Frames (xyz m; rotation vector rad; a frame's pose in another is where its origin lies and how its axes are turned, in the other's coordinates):
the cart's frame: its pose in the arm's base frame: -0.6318 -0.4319 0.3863 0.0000 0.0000 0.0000
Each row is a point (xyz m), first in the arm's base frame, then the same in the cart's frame.
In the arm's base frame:
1: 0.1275 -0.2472 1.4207
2: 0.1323 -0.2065 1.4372
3: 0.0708 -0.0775 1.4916
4: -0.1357 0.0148 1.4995
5: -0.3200 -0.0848 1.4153
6: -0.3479 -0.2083 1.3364
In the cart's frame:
1: 0.7593 0.1847 1.0344
2: 0.7641 0.2254 1.0509
3: 0.7026 0.3544 1.1053
4: 0.4961 0.4467 1.1132
5: 0.3118 0.3471 1.0290
6: 0.2839 0.2236 0.9501

